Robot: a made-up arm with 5 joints. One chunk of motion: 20 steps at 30 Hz.
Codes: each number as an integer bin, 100 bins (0 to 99) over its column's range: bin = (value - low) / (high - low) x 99, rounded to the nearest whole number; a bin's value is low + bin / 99 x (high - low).
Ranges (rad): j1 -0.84..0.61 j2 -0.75..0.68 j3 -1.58..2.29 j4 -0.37..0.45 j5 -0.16..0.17
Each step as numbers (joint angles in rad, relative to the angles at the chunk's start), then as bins.
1 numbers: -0.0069 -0.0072 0.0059 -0.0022 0.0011
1 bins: 57 51 41 44 48
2 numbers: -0.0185 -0.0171 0.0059 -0.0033 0.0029
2 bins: 56 51 41 44 49
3 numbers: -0.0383 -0.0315 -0.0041 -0.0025 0.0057
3 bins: 55 50 40 44 50
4 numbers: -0.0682 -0.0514 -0.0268 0.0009 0.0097
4 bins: 53 48 40 45 51
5 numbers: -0.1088 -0.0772 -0.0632 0.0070 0.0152
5 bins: 50 47 39 46 53
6 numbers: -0.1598 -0.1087 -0.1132 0.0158 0.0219
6 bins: 46 44 38 47 55
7 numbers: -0.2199 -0.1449 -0.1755 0.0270 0.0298
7 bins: 42 42 36 48 57
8 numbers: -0.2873 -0.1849 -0.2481 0.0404 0.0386
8 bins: 38 39 34 50 60
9 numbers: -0.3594 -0.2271 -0.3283 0.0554 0.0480
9 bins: 33 36 32 51 62
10 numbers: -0.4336 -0.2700 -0.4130 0.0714 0.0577
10 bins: 28 33 30 53 65
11 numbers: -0.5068 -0.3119 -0.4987 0.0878 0.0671
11 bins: 23 30 28 55 68
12 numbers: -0.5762 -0.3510 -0.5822 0.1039 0.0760
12 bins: 18 28 26 57 71
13 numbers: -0.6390 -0.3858 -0.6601 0.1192 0.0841
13 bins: 14 25 24 59 73
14 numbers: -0.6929 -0.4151 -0.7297 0.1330 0.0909
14 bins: 10 23 22 61 75
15 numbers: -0.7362 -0.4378 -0.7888 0.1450 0.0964
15 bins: 7 22 20 62 77
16 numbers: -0.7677 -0.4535 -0.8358 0.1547 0.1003
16 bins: 5 21 19 63 78
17 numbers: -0.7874 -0.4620 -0.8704 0.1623 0.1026
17 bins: 4 20 18 64 79
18 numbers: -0.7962 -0.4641 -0.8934 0.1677 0.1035
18 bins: 3 20 18 65 79
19 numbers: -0.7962 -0.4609 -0.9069 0.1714 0.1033
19 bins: 3 20 17 65 79
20 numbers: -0.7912 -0.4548 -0.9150 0.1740 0.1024
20 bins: 3 20 17 66 79
